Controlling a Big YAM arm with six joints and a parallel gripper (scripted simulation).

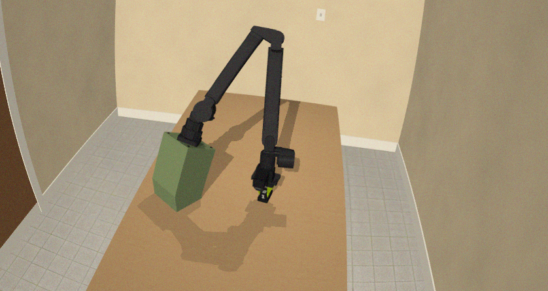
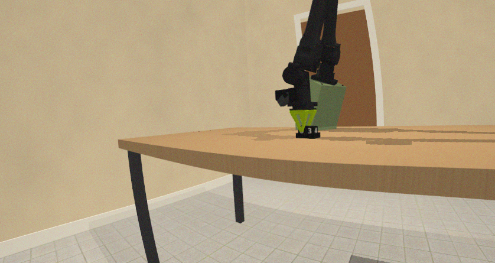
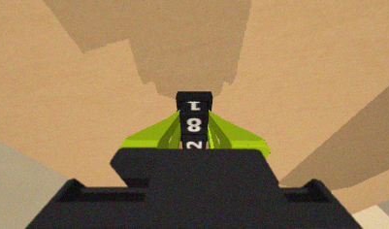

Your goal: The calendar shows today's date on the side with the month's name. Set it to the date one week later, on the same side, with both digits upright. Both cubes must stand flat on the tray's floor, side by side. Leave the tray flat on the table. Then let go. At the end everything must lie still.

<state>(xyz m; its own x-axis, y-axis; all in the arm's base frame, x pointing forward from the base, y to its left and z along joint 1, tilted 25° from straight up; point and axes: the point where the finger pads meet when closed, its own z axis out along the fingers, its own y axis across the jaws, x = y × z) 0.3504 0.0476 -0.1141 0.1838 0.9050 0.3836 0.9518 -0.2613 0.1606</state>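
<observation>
Right now my hand is 2 cm to the right of the black tray and 2 cm above it.
</observation>
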